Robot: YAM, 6 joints.
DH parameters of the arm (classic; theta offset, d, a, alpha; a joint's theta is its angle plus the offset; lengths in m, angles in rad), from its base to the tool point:
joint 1: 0 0.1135 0.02 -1.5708
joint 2: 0 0 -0.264 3.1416
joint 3: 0.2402 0 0.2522 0
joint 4: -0.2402 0 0.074 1.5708
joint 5: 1.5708 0 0 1.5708
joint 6: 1.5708 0.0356 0 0
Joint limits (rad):
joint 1: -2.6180..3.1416
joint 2: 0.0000..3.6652
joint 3: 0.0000..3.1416
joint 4: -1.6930..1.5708
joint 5: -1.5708..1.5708
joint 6: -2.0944..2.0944
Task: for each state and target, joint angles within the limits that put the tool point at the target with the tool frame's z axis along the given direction. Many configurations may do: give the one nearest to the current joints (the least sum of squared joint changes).
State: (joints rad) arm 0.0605 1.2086 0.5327 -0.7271 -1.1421 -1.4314
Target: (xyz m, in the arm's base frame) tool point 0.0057 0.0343 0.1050 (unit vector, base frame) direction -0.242 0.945 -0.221
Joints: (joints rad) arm 0.0464 0.9778 0.0274 -1.3506 -1.2697 -1.4314
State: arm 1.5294 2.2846 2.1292 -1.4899 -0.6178 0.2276
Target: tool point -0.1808 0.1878 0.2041 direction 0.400 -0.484 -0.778
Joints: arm 2.3312 1.8383 1.2809 -1.6912 -0.0438 0.2276
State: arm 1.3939 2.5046 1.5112 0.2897 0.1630 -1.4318
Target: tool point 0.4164 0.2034 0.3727 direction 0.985 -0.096 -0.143
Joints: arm 0.4970 1.9202 1.7950 -0.0475 0.5872 -1.4318
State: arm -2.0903 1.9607 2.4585 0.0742 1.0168 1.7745
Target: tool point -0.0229 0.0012 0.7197 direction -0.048 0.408 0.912
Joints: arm -2.5805 1.3748 2.4220 0.7147 0.3800 1.7745
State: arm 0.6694 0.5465 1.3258 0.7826 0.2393 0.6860
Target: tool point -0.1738 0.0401 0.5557 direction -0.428 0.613 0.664
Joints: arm -0.1148 0.4986 1.4365 1.2738 -0.5944 0.6860
